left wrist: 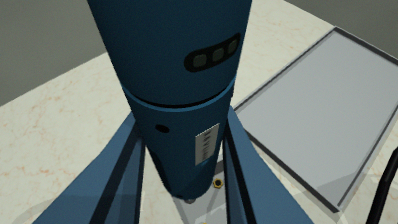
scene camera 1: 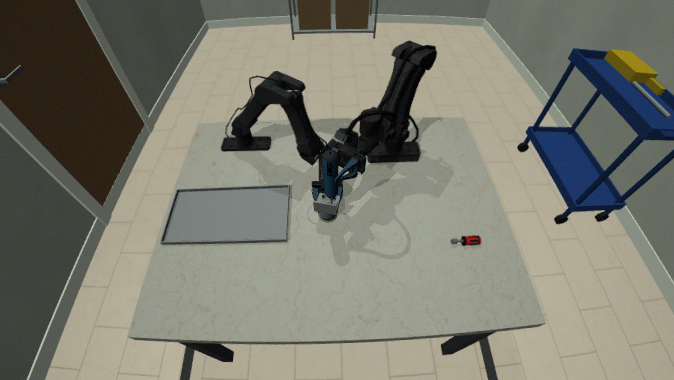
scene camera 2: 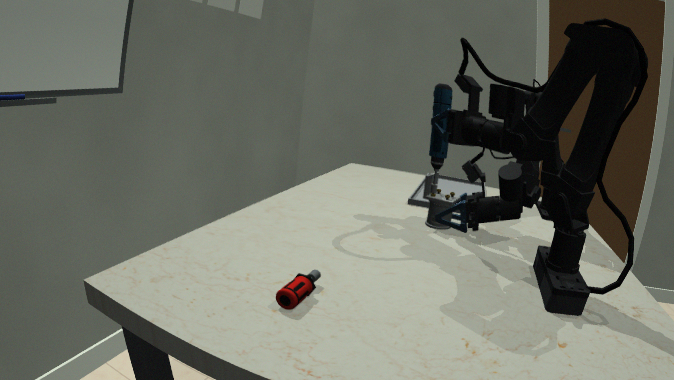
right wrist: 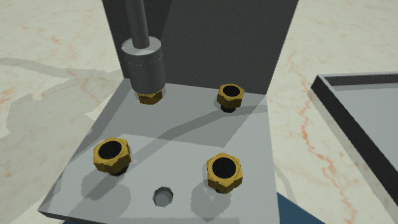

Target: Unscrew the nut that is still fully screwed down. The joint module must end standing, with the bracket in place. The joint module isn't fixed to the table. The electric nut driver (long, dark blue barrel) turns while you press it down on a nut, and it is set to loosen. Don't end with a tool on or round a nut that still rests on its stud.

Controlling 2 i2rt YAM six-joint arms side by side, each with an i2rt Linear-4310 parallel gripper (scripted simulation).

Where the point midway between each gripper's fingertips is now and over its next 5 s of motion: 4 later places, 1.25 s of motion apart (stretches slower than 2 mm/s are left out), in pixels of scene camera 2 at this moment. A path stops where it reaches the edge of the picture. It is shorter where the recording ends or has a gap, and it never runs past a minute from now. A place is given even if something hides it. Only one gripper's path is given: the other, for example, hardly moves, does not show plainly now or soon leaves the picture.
My right gripper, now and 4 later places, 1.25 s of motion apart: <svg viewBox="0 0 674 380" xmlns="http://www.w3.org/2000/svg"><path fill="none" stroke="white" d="M436 214L454 214L462 206L466 178L470 146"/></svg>
